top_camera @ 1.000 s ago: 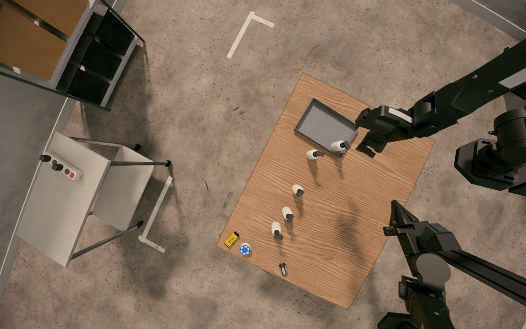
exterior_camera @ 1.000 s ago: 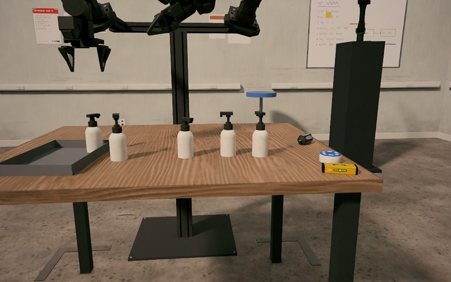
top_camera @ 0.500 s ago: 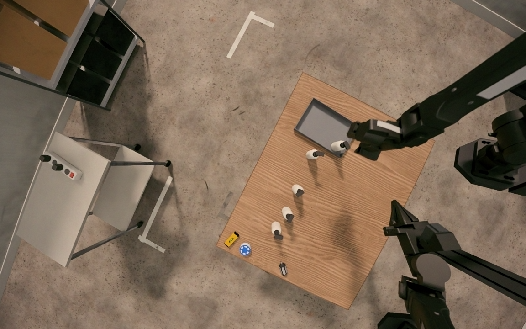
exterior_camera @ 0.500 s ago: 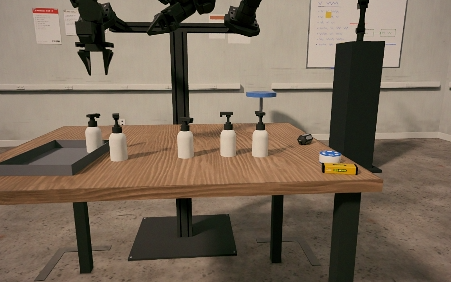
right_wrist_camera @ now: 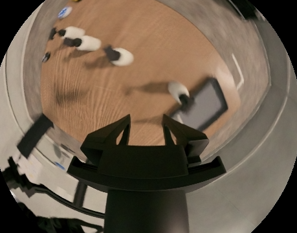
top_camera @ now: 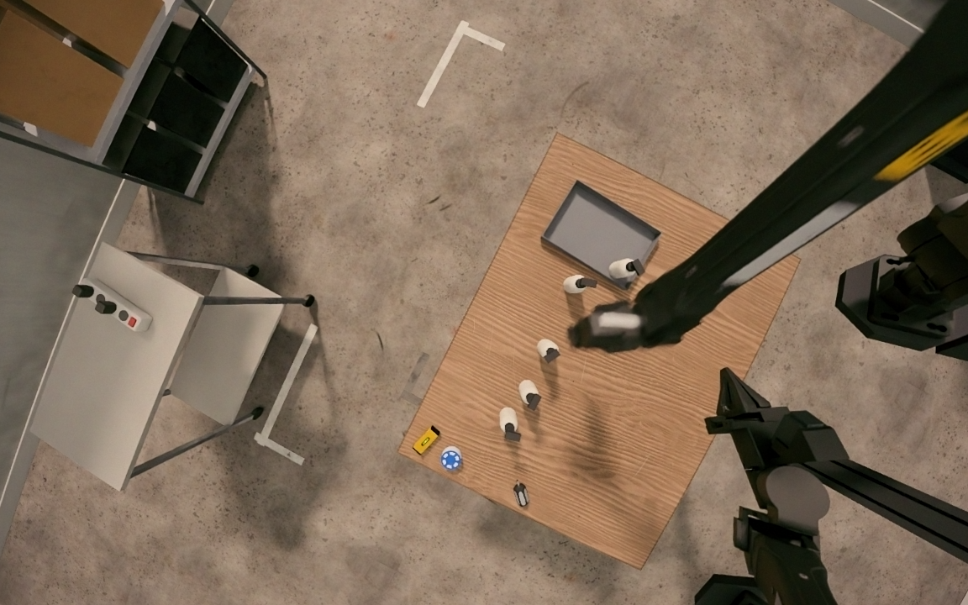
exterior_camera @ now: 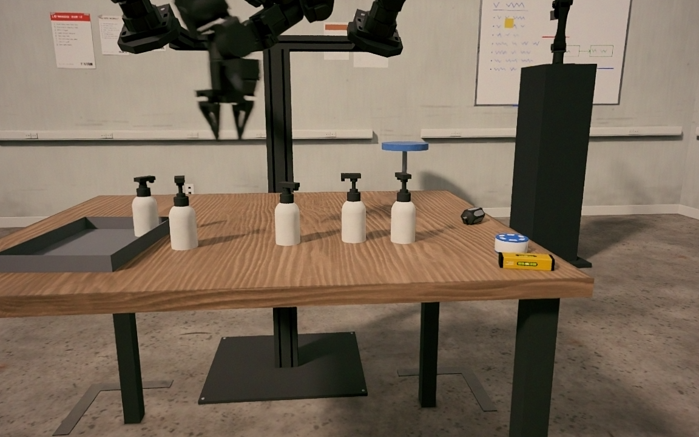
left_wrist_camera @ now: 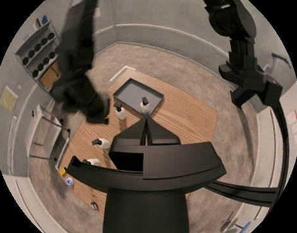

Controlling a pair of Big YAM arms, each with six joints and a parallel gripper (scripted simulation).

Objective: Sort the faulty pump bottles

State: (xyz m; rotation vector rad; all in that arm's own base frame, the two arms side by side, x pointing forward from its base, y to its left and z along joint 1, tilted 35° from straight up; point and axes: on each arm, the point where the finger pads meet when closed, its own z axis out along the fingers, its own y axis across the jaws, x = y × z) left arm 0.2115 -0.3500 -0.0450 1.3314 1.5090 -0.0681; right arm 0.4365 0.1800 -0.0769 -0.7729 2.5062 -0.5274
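Right now my right hand is 27 cm to the left of the grey tray, 20 cm above it and 2 cm short of it. From my right hand the other things lie so: black object: 54 cm to the left, 20 cm below, 6 cm behind.
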